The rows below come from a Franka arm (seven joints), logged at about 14 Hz.
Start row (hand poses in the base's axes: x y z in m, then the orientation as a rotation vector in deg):
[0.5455, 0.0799, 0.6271, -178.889, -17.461, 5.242]
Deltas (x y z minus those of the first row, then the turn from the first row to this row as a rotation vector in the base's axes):
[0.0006, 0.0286, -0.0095, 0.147, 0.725, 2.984]
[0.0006, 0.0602, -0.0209, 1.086, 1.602, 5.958]
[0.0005, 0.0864, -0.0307, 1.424, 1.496, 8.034]
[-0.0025, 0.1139, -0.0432, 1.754, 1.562, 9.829]
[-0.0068, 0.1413, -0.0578, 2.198, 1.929, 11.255]
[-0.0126, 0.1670, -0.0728, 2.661, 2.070, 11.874]
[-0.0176, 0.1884, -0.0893, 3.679, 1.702, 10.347]
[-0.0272, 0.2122, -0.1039, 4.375, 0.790, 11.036]
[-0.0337, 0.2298, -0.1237, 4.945, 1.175, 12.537]
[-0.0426, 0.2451, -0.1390, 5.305, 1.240, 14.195]
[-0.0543, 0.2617, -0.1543, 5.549, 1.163, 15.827]
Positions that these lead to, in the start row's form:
[0.5461, 0.1085, 0.6176, -178.208, -22.101, 6.352]
[0.5461, 0.1401, 0.6062, -176.600, -26.620, 7.539]
[0.5460, 0.1663, 0.5964, -175.834, -29.789, 7.311]
[0.5430, 0.1938, 0.5839, -175.065, -32.504, 7.349]
[0.5387, 0.2212, 0.5693, -174.196, -34.616, 7.827]
[0.5329, 0.2469, 0.5543, -173.550, -35.487, 7.952]
[0.5279, 0.2683, 0.5378, -173.027, -33.029, 7.197]
[0.5183, 0.2921, 0.5232, -172.302, -33.993, 5.679]
[0.5118, 0.3097, 0.5034, -171.274, -36.160, 6.157]
[0.5029, 0.3250, 0.4881, -170.423, -38.585, 6.186]
[0.4912, 0.3416, 0.4728, -169.680, -40.979, 6.021]

